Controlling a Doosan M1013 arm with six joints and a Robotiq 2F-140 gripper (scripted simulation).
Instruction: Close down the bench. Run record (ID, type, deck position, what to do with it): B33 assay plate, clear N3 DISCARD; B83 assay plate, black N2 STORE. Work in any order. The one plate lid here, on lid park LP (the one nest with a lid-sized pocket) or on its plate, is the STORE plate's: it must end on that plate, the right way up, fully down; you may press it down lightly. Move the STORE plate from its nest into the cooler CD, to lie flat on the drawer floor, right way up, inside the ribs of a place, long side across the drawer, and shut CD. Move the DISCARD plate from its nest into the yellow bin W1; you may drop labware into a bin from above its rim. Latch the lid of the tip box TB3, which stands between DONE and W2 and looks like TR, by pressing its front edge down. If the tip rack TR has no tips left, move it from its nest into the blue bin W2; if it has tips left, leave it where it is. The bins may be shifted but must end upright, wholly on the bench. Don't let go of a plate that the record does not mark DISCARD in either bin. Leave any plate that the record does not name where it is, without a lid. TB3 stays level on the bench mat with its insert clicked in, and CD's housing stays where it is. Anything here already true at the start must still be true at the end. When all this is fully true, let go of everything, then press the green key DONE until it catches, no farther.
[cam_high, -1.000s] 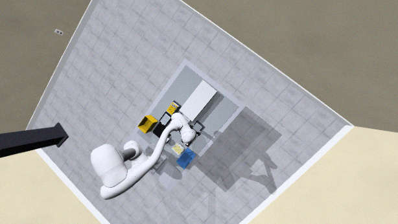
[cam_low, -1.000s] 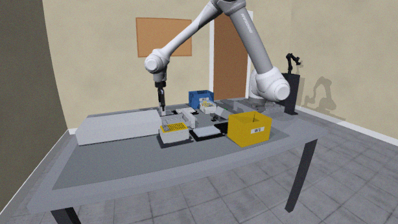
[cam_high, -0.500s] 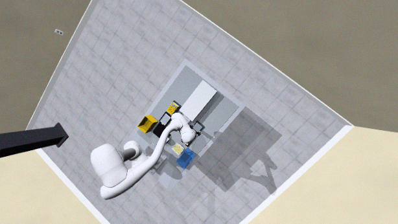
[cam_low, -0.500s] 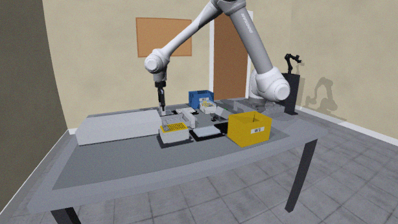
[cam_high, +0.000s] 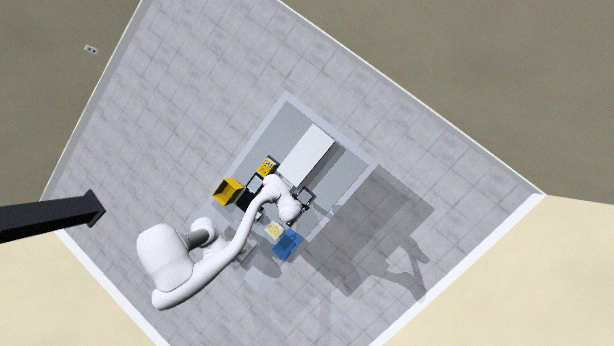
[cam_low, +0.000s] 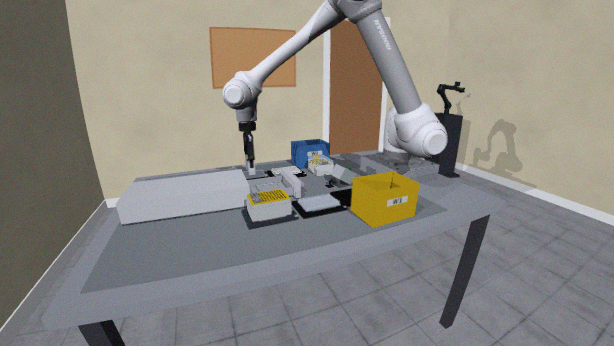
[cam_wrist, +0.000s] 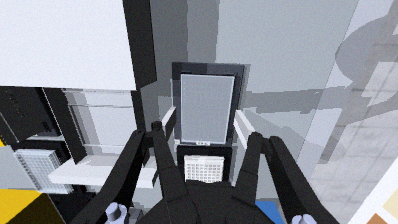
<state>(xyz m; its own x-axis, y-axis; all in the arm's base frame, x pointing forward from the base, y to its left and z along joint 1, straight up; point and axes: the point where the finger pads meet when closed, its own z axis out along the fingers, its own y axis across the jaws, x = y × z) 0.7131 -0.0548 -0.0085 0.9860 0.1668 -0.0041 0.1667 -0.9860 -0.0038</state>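
My gripper is now 4 cm above the see-through plate lid. From my hand the other things lie so: cooler CD (9 cm ahead, 21 cm to the left, 3 cm below); then drawer (4 cm behind, 19 cm to the left, 4 cm below); then black plate (4 cm below).
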